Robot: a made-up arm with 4 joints. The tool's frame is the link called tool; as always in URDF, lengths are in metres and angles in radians. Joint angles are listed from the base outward. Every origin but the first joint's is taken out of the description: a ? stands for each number. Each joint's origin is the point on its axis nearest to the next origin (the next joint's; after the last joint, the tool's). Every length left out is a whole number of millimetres.
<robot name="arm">
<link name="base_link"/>
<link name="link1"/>
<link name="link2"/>
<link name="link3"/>
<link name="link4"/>
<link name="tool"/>
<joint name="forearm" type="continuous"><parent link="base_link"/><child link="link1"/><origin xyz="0.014 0.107 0.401" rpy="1.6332 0.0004 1.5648"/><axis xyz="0 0 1"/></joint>
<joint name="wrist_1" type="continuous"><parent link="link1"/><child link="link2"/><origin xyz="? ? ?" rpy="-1.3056 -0.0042 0.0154"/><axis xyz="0 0 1"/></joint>
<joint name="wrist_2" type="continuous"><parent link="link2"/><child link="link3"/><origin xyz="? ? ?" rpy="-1.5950 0.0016 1.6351"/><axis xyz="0 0 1"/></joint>
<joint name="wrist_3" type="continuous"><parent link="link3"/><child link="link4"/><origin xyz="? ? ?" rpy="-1.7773 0.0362 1.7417"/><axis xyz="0 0 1"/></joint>
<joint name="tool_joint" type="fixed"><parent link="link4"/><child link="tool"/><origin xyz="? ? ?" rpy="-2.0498 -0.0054 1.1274"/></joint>
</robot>
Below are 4 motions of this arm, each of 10 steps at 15 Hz.
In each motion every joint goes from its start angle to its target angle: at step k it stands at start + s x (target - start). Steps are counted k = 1, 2, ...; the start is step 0. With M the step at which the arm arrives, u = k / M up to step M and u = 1 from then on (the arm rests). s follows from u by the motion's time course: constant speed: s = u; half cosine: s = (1 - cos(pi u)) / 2; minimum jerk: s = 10 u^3 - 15 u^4 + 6 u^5.
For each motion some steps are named. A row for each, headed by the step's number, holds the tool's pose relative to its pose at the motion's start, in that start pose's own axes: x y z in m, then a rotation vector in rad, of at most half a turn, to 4 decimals.
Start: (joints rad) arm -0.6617 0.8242 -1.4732 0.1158
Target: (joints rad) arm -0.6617 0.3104 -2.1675 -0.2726
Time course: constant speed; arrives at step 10
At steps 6, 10:
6: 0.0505 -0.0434 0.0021 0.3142 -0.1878 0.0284
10: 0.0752 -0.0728 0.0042 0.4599 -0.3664 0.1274

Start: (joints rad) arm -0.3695 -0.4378 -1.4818 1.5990
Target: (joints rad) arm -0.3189 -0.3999 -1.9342 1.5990
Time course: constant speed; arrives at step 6
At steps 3, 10:
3: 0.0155 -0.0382 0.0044 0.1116 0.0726 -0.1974
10: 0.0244 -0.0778 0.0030 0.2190 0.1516 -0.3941

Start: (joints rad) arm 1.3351 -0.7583 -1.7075 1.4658
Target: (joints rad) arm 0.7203 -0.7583 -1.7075 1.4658
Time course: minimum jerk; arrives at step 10
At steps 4, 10:
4: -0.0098 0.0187 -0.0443 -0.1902 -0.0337 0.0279
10: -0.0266 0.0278 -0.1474 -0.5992 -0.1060 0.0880

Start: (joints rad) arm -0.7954 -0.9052 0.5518 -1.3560
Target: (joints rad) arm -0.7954 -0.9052 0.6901 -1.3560
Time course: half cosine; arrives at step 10
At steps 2, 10:
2: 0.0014 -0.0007 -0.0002 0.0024 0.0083 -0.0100
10: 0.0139 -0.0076 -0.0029 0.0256 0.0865 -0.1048

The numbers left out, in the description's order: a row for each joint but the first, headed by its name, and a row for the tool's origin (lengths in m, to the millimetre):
wrist_1: 0.026 0.104 0.000
wrist_2: -0.177 0.222 0.000
wrist_3: 0.098 -0.014 0.000
tool: -0.026 0.094 0.000

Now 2 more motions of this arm.
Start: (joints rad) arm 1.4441 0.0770 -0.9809 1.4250
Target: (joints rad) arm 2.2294 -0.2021 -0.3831 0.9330
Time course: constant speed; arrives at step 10
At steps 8, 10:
8: -0.1682 0.0099 -0.0102 -0.1877 -0.3324 0.5178
10: -0.2027 0.0086 -0.0249 -0.2761 -0.4174 0.5774

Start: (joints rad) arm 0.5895 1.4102 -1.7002 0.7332
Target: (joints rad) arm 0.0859 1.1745 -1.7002 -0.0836
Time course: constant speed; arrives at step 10
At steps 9, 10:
9: 0.1234 0.0235 0.0174 0.3459 0.3240 0.0638
10: 0.1373 0.0240 0.0214 0.3880 0.3546 0.0796

